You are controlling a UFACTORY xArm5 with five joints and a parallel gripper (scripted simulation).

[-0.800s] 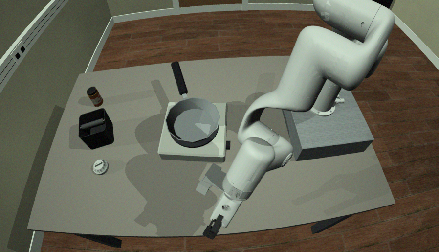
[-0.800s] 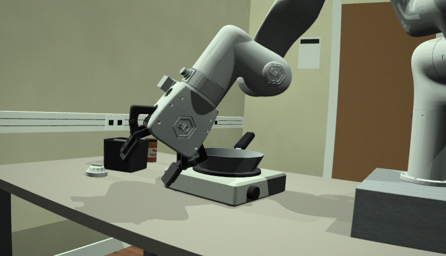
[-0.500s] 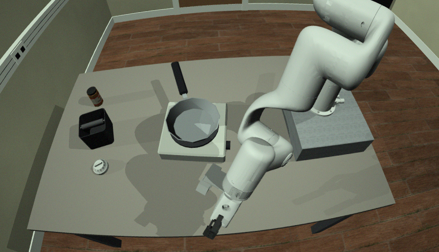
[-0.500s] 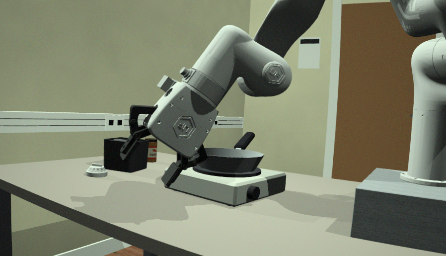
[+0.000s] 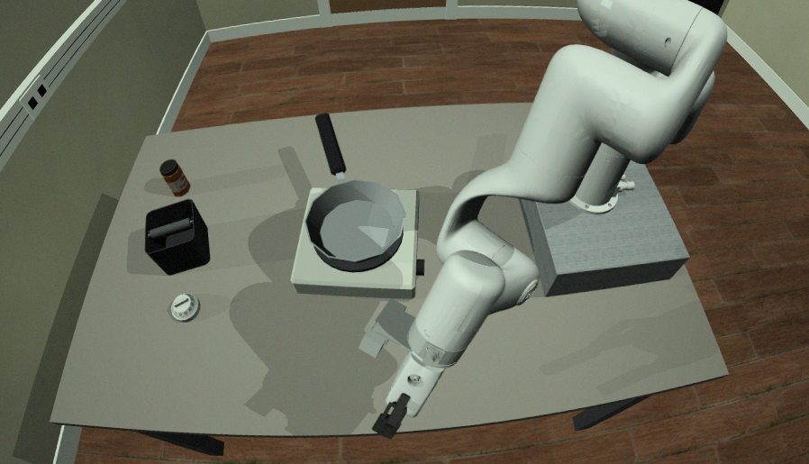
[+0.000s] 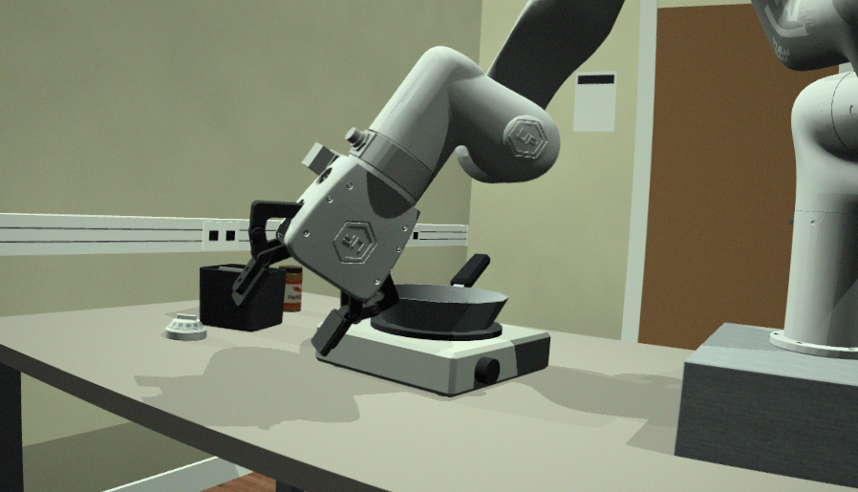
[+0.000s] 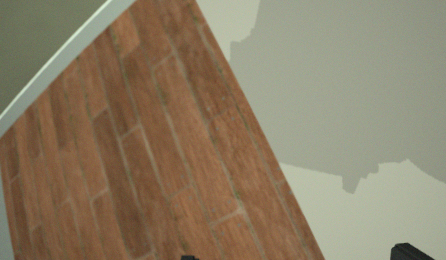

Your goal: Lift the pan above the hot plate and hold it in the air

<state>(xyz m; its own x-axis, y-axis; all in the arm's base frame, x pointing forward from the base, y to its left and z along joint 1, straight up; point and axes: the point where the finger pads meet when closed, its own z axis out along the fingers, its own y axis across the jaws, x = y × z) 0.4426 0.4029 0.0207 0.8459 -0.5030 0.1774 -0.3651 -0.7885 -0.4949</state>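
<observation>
Now: hand 430 mm to the left of the grey pan, 70 mm short of it and 20 mm above it. The rest, counted from my hand: brown jar 580 mm to the right, 530 mm ahead, 80 mm below; white dial timer 430 mm ahead, 240 mm to the right, 110 mm below; hot plate 370 mm to the right, 90 mm below, 40 mm ahead.
</observation>
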